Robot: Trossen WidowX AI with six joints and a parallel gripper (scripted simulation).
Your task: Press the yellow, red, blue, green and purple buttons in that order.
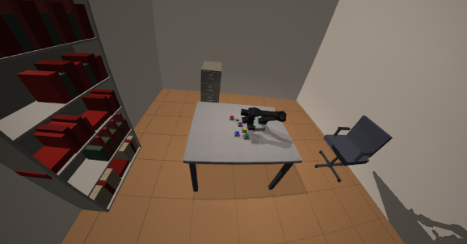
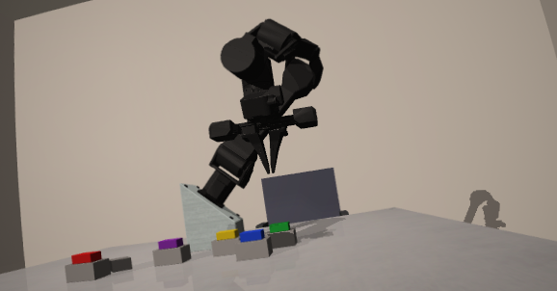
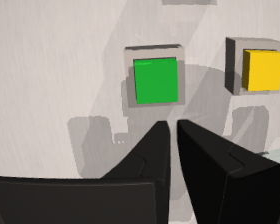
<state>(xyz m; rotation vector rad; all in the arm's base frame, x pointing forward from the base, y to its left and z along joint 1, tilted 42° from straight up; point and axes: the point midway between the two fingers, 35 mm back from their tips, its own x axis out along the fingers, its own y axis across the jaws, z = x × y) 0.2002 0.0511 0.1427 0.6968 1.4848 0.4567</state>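
Right now my gripper tip is 9 cm above the green button. The rest, counted from my gripper tip: blue button (9 cm below, 8 cm ahead, 4 cm to the right); yellow button (9 cm to the right, 9 cm below, 1 cm behind); purple button (18 cm to the right, 9 cm below, 1 cm ahead).
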